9 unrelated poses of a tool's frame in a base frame.
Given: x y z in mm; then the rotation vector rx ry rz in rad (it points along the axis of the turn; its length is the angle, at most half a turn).
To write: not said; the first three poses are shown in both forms.
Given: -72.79 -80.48 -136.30 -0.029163 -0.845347 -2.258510
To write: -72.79 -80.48 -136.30 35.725 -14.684 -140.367
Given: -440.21 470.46 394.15 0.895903 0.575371 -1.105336
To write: -440.21 470.46 394.15 31.079 51.253 -54.380
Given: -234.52 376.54 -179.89 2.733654 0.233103 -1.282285
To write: -234.52 376.54 -179.89 176.676 50.412 8.183
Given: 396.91 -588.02 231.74 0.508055 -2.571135 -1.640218
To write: 396.91 -588.02 231.74 116.112 7.634 -162.409
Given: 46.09 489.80 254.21 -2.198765 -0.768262 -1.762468
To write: 46.09 489.80 254.21 149.878 -72.761 60.946
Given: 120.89 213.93 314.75 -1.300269 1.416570 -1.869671
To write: 120.89 213.93 314.75 -88.413 -23.990 -119.546
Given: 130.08 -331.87 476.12 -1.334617 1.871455 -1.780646
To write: 130.08 -331.87 476.12 -104.759 -23.911 -127.548
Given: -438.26 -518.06 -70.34 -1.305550 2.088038 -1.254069
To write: -438.26 -518.06 -70.34 -122.477 -7.743 -120.223
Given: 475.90 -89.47 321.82 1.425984 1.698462 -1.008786
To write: 475.90 -89.47 321.82 -164.311 61.494 109.338
